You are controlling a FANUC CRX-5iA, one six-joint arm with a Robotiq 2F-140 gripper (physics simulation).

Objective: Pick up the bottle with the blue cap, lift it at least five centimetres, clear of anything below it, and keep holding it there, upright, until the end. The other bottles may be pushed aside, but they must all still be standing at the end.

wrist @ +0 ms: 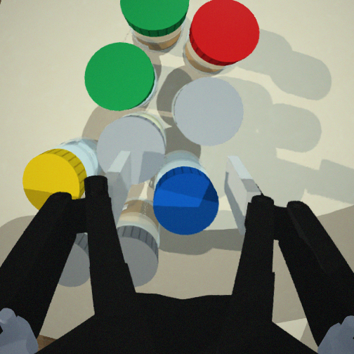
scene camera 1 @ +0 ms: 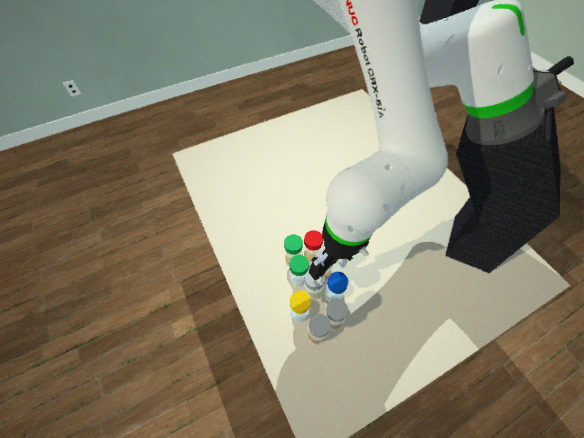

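Pixels of known places: gripper, fingertip midpoint: (scene camera 1: 328,271); arm's base at its link origin: (scene camera 1: 503,123).
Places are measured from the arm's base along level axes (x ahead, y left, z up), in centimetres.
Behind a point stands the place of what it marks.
The bottle with the blue cap (scene camera 1: 338,283) @(y 5.4, x 41.7, z -33.5 cm) (wrist: 186,210) stands upright on the pale mat (scene camera 1: 235,200) @(y -41.2, x 54.7, z -44.0 cm). My gripper (scene camera 1: 316,271) (wrist: 178,170) is partly open and empty. In the wrist view its pads lie on either side of the blue cap, with a gap at each side, the wider one on the left. The left pad overlaps the edge of a grey cap (wrist: 127,142) directly beside the blue one. Another grey-capped bottle (wrist: 137,260) stands close below left of the blue cap, partly behind the left finger. The height of the fingertips against the cap is hard to tell.
A yellow-capped bottle (scene camera 1: 300,302) @(y 5.4, x 53.1, z -33.4 cm) (wrist: 52,180), a red-capped bottle (scene camera 1: 313,240) @(y -9.2, x 41.3, z -33.4 cm) (wrist: 224,31), two green-capped bottles (scene camera 1: 293,244) @(y -10.6, x 47.0, z -33.4 cm) (scene camera 1: 299,265) @(y -4.0, x 48.5, z -33.4 cm) and a grey-capped one (wrist: 208,111) stand around. Another grey-capped bottle (scene camera 1: 319,326) @(y 12.9, x 51.8, z -33.4 cm) (wrist: 72,265) stands at the cluster's near end.
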